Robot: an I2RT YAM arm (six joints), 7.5 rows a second.
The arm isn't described. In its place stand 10 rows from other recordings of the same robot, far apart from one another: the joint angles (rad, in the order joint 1, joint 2, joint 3, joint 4, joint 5, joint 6), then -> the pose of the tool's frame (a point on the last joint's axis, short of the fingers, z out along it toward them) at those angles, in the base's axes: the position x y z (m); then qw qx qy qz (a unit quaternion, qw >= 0).
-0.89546 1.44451 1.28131 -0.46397 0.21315 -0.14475 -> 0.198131, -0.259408, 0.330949, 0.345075, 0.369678, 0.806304, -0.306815
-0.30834 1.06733 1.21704 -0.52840 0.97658 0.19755 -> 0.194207, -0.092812, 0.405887, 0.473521, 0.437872, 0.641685, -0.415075
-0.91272 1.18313 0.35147 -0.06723 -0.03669 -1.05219 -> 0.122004, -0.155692, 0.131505, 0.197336, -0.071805, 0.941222, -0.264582
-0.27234 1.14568 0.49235 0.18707 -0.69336 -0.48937 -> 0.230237, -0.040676, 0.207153, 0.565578, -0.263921, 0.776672, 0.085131
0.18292 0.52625 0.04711 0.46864 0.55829 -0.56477 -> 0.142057, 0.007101, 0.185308, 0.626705, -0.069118, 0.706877, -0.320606
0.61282 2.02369 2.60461 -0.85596 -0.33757 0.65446 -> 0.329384, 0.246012, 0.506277, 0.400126, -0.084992, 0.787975, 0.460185
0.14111 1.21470 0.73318 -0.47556 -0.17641 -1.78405 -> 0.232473, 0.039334, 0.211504, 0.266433, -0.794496, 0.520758, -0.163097
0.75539 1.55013 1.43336 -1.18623 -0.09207 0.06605 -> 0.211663, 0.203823, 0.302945, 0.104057, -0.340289, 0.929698, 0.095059
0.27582 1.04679 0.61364 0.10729 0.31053 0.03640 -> 0.231661, 0.054263, 0.259163, 0.588557, -0.006341, 0.807692, -0.034551
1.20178 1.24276 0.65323 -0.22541 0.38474 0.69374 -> 0.100954, 0.224002, 0.199224, 0.355646, -0.160972, 0.900740, 0.190452
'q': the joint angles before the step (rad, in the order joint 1, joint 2, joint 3, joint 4, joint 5, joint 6). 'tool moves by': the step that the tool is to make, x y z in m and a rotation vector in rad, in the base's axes. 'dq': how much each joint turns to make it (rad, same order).
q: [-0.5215 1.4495 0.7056 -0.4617 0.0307 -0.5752]
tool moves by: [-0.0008 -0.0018 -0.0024 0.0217 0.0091 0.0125]
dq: [-0.0110 0.0124 0.0031 -0.0091 -0.0215 -0.0171]
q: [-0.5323 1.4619 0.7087 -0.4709 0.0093 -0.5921]
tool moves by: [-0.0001 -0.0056 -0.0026 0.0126 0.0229 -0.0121]
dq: [-0.0196 0.0260 0.0154 -0.0155 -0.0015 -0.0074]
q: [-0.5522 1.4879 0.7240 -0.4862 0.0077 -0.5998]
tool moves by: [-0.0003 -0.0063 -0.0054 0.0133 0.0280 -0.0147]
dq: [-0.0215 0.0353 0.0122 -0.0077 0.0015 -0.0076]
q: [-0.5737 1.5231 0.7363 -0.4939 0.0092 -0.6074]
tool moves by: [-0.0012 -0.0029 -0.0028 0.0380 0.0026 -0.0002]
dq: [-0.0168 0.0168 0.0062 -0.0125 -0.0337 -0.0076]
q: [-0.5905 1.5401 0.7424 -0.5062 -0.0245 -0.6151]
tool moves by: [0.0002 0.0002 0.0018 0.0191 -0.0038 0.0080]
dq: [-0.0017 -0.0014 0.0079 -0.0170 -0.0199 -0.0047]
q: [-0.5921 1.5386 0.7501 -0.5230 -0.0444 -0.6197]
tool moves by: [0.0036 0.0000 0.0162 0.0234 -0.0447 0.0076]
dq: [0.0017 -0.0320 0.0398 -0.0473 -0.0443 0.0062]
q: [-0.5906 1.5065 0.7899 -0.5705 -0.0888 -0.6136]
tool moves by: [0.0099 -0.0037 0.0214 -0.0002 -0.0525 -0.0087]
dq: [0.0060 -0.0142 0.0735 -0.0415 -0.0231 0.0229]
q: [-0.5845 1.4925 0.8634 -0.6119 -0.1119 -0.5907]
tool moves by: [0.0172 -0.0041 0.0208 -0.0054 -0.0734 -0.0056]
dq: [0.0183 0.0123 0.0874 -0.0062 -0.0246 0.0352]
